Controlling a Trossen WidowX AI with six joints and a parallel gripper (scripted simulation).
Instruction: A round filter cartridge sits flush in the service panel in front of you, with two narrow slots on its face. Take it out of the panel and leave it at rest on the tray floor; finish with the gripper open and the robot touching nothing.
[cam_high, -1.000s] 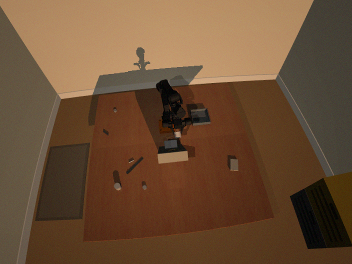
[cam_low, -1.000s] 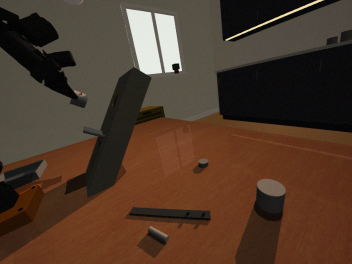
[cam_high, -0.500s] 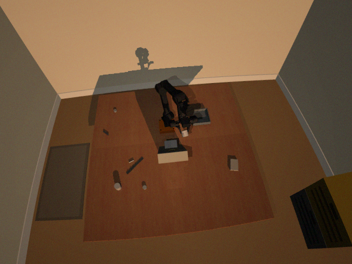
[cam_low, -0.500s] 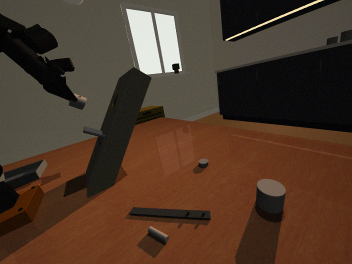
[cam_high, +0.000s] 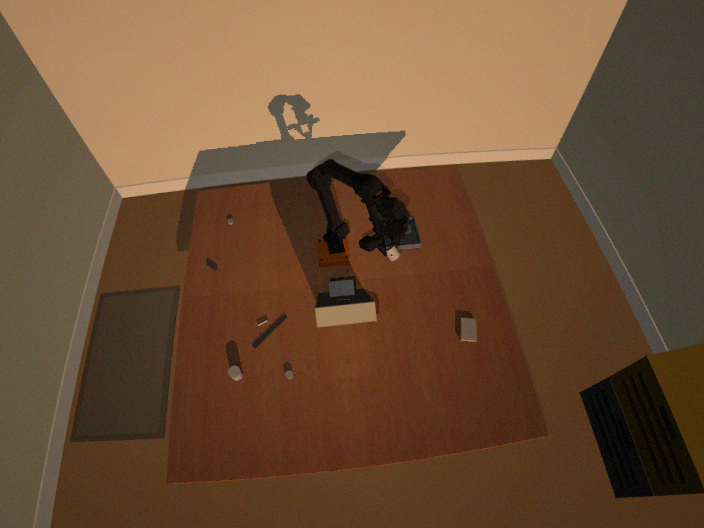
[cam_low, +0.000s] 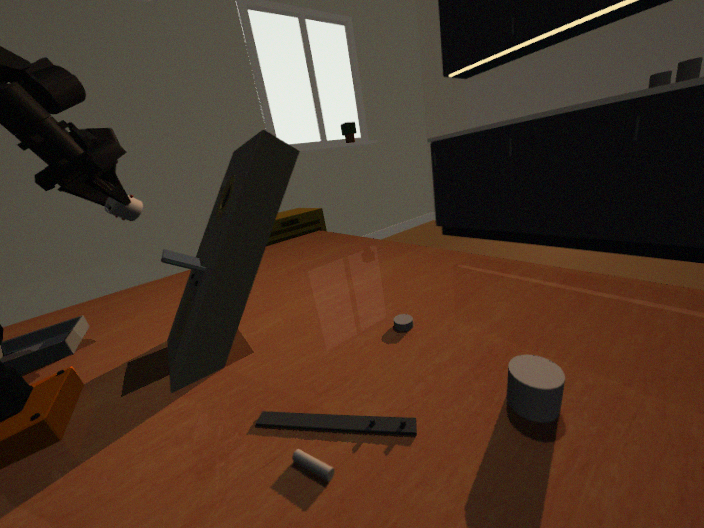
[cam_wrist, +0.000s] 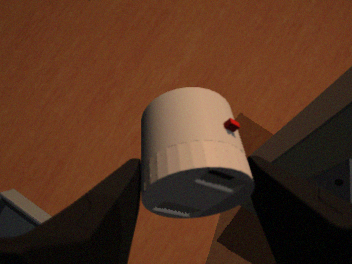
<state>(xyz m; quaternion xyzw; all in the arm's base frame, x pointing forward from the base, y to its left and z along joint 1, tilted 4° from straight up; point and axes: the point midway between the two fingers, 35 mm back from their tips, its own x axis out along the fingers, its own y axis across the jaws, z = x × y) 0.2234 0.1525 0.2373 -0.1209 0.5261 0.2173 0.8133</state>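
Now: gripper tip 240 mm past the grey tray, 130 mm to the right of it and 250 mm above it. From my gripper tip the other things lie so: pale block: 250 mm ahead, 260 mm to the left, 250 mm below; grey service panel: 100 mm ahead, 190 mm to the right, 100 mm below; round filter cartridge: right at my gripper tip.
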